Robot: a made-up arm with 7 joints. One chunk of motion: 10 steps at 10 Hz.
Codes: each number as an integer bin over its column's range. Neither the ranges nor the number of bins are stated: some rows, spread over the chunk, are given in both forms.
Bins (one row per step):
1: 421 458 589 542 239 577 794
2: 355 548 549 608 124 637 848
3: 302 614 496 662 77 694 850
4: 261 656 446 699 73 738 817
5: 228 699 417 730 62 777 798
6: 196 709 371 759 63 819 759
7: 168 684 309 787 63 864 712
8: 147 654 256 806 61 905 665
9: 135 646 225 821 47 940 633
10: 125 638 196 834 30 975 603
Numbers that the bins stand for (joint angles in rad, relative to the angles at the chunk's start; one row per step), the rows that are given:
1: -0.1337 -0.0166 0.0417 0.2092 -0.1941 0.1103 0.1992
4: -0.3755 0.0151 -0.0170 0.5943 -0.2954 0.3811 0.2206
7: -0.5161 0.0195 -0.0732 0.8101 -0.3015 0.5930 0.1228
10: -0.5811 0.0122 -0.1196 0.9253 -0.3217 0.7796 0.0214
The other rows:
2: -0.2334 -0.0022 0.0253 0.3711 -0.2643 0.2112 0.2494
3: -0.3135 0.0083 0.0036 0.5035 -0.2930 0.3071 0.2513
5: -0.4254 0.0220 -0.0289 0.6703 -0.3021 0.4467 0.2029
6: -0.4737 0.0236 -0.0477 0.7414 -0.3015 0.5173 0.1666
8: -0.5478 0.0147 -0.0949 0.8567 -0.3028 0.6619 0.0791
9: -0.5659 0.0135 -0.1077 0.8935 -0.3113 0.7208 0.0493

